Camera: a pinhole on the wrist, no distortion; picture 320 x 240 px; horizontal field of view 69.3 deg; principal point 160.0 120.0 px. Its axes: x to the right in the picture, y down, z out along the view. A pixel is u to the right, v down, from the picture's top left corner.
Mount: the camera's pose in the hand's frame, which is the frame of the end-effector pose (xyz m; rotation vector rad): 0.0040 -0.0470 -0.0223 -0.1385 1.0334 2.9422
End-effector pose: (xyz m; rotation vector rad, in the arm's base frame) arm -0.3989 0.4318 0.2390 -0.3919 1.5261 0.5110
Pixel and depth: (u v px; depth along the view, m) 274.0 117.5 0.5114
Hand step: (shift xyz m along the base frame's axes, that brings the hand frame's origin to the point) 0.1504 0.3989 0.3113
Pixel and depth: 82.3 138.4 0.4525
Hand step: 0.1897 0.3822 -0.0966
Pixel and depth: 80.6 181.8 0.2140
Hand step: 0.1314 0.1413 -0.0513
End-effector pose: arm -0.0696 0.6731 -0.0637 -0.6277 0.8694 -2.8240
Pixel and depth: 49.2 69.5 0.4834
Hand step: -0.0555 -0.4858 0.1116
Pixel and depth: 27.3 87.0 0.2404
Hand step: -0.0480 -0.2171 0.0866
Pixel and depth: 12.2 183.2 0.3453
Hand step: -0.0382 -0.2912 0.2562
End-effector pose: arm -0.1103 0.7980 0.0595 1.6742 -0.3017 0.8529
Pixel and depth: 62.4 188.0 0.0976
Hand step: 0.0581 -0.0586 0.0139
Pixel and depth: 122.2 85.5 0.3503
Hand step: -0.0212 -0.2597 0.1685
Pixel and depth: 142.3 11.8 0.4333
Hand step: -0.1519 -0.2857 0.2795
